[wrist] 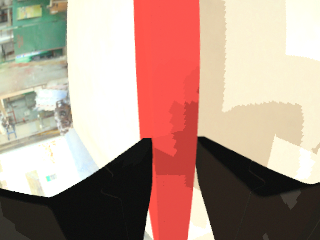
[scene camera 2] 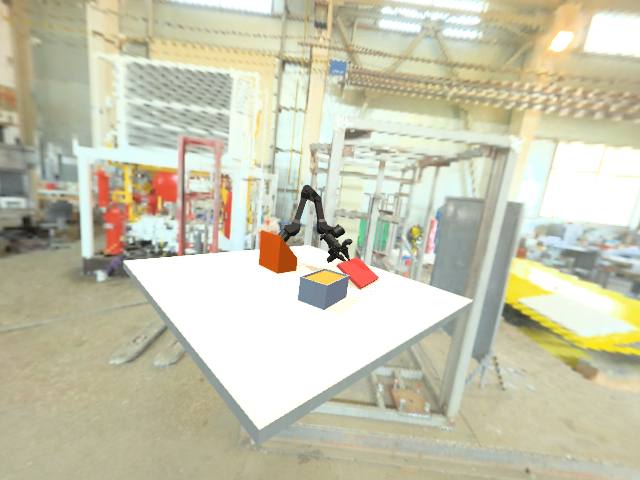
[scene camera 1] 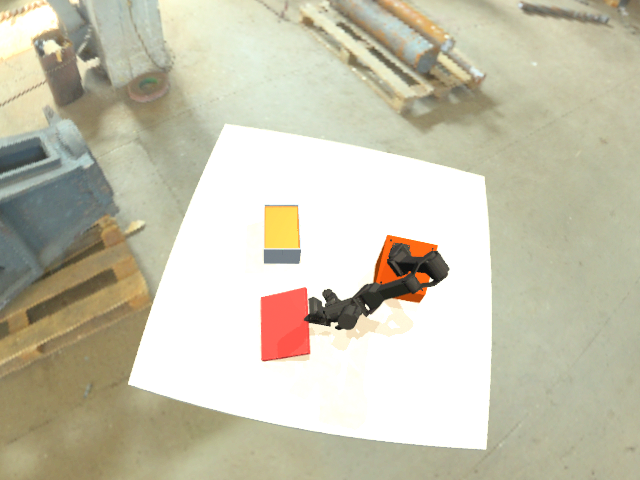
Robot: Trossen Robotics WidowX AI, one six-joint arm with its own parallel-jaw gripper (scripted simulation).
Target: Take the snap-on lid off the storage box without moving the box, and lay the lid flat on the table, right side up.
Labels:
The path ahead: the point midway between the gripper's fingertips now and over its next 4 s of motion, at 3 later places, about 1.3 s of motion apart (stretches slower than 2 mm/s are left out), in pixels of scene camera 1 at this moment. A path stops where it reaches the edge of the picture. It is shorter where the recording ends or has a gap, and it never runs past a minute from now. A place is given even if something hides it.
My gripper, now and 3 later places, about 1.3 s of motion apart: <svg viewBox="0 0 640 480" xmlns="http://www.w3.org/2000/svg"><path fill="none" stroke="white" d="M305 320L305 322L325 322L336 314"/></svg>

